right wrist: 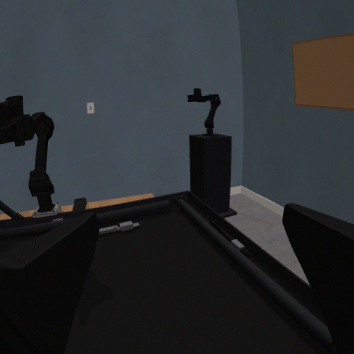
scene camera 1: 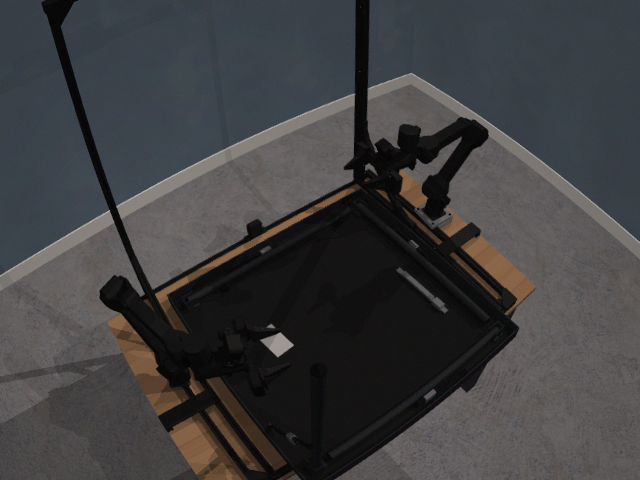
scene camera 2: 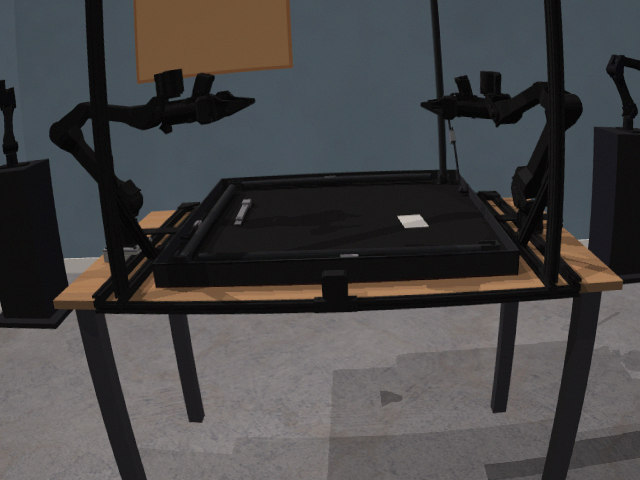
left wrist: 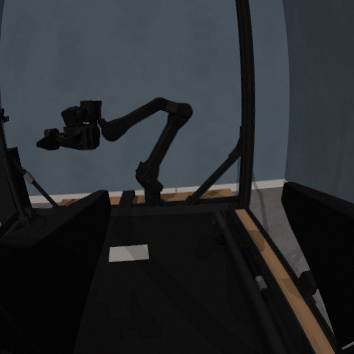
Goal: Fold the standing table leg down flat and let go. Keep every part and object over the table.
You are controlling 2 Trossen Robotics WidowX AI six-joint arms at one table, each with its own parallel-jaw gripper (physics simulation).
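Frame: origin at the left arm's base, x ahead, y left, z up, level; millimetres.
Where they show: left gripper, fingertip midpoint: point(scene camera 1: 352, 176) point(scene camera 2: 250, 102) point(left wrist: 198, 196); right gripper, fingertip midpoint: point(right wrist: 192, 218) point(scene camera 1: 285, 347) point(scene camera 2: 424, 103) point(left wrist: 46, 143); left arm's base, origin of the base link: point(right wrist: 46, 207) point(scene camera 1: 434, 211) point(scene camera 2: 127, 243); right arm's base, origin of the base link: point(scene camera 1: 179, 377) point(scene camera 2: 530, 229) point(left wrist: 152, 202).
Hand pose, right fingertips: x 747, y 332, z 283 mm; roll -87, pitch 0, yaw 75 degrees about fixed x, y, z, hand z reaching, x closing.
Note:
Things, the pixels of their top centre, and the offset from my right fingertips. "pt": a spot on its surface instead.
- dark table leg, surface spot: point(scene camera 1: 317, 413) pt dx +69, dy +249, dz +203 mm
- white card, surface spot: point(scene camera 2: 412, 221) point(left wrist: 129, 252) point(scene camera 1: 274, 339) pt dx -47, dy -189, dz -281 mm
- grey bar, middle of its top: point(scene camera 2: 242, 207) point(right wrist: 100, 227) point(scene camera 1: 422, 287) dx -497, dy -94, dz -259 mm
The dark table leg point(scene camera 1: 317, 413) point(scene camera 2: 439, 103) stands upright at a corner of the upturned black tabletop point(scene camera 2: 248, 273). A thin brace with a grey piece point(scene camera 1: 291, 437) point(scene camera 2: 452, 136) point(left wrist: 28, 177) slants beside its foot. My right gripper point(scene camera 1: 283, 348) point(scene camera 2: 422, 104) point(left wrist: 46, 143) point(right wrist: 192, 218) is open and empty, raised above the tabletop. It is apart from the leg; in scene camera 2 its tip overlaps the leg. My left gripper point(scene camera 1: 355, 175) point(scene camera 2: 253, 101) point(left wrist: 198, 196) is open and empty, raised and far from the leg.
Folded legs point(scene camera 1: 423, 263) point(scene camera 1: 268, 260) point(scene camera 1: 413, 395) lie flat along the other rims. A white card point(scene camera 1: 279, 345) point(scene camera 2: 412, 221) point(left wrist: 129, 253) and a grey bar point(scene camera 1: 422, 290) point(scene camera 2: 242, 211) point(right wrist: 119, 228) lie inside. Frame posts point(scene camera 1: 361, 77) point(scene camera 2: 554, 129) point(left wrist: 245, 100) rise beside the work area.

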